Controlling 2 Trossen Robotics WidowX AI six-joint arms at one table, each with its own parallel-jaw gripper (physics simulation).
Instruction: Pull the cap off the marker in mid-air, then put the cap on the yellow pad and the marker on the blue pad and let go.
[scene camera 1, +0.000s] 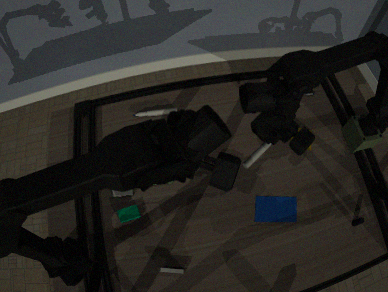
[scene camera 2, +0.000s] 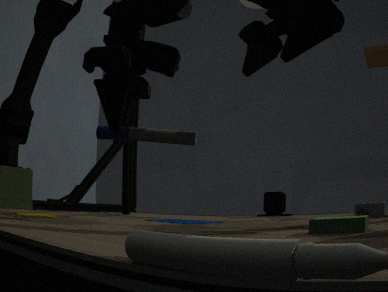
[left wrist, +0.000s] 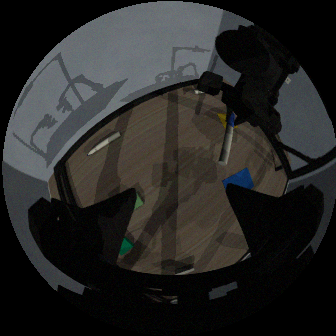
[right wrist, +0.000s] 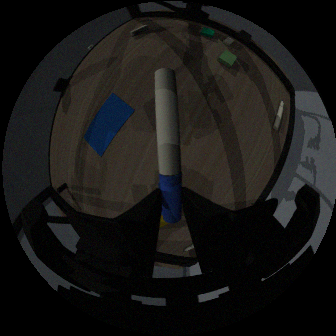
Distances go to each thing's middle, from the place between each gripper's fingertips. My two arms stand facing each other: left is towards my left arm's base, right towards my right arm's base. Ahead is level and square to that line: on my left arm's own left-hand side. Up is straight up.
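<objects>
My left hand: 70 mm above, 210 mm to the left of the blue cap (right wrist: 170, 186). Blue pad (scene camera 1: 268, 209), from my left hand: 200 mm below, 160 mm behind, 170 mm to the right.
Blue pad, from my right hand: 130 mm below, 160 mm behind, 40 mm to the left. Blue cap: right at my right hand.
</objects>
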